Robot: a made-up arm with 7 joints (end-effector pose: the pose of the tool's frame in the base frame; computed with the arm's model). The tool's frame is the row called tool.
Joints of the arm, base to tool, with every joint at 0 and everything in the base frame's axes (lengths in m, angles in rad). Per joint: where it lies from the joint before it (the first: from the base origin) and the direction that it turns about. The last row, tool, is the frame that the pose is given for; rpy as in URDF.
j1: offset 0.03 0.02 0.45 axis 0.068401 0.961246 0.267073
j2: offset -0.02 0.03 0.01 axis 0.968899 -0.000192 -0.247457
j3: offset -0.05 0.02 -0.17 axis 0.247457 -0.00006 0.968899
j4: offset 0 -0.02 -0.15 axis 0.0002 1 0.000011
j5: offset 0.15 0 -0.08 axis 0.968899 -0.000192 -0.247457
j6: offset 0.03 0.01 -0.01 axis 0.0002 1 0.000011
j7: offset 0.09 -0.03 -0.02 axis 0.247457 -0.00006 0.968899
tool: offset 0.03 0.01 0 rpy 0 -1.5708 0
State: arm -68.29 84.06 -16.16 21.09 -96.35 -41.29 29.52
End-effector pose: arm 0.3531 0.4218 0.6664 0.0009 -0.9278 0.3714 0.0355
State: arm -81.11 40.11 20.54 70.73 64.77 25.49 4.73
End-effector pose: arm 0.5829 0.3678 0.3588 0.5910 -0.4425 -0.1861 0.6483
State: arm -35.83 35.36 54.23 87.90 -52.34 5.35 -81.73
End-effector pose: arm 0.3026 0.3968 0.0065 -0.3569 -0.7804 0.3804 0.3448
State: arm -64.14 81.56 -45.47 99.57 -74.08 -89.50 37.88
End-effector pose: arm 0.1842 0.5347 0.5241 -0.6303 0.7426 -0.0882 0.2088
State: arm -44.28 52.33 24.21 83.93 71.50 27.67 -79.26
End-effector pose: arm 0.2627 0.5268 0.1121 -0.0598 0.0715 -0.0991 0.9907
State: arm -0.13 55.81 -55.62 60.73 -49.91 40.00 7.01
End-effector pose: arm -0.1073 0.4976 0.0319 0.3359 0.2161 -0.1133 0.9097
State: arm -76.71 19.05 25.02 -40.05 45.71 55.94 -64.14
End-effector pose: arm 0.3827 0.1733 0.6197 0.1227 -0.9011 -0.2039 0.3624
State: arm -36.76 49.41 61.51 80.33 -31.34 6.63 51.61
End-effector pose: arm 0.2559 0.5286 0.1152 0.4627 -0.2092 0.7115 0.4856
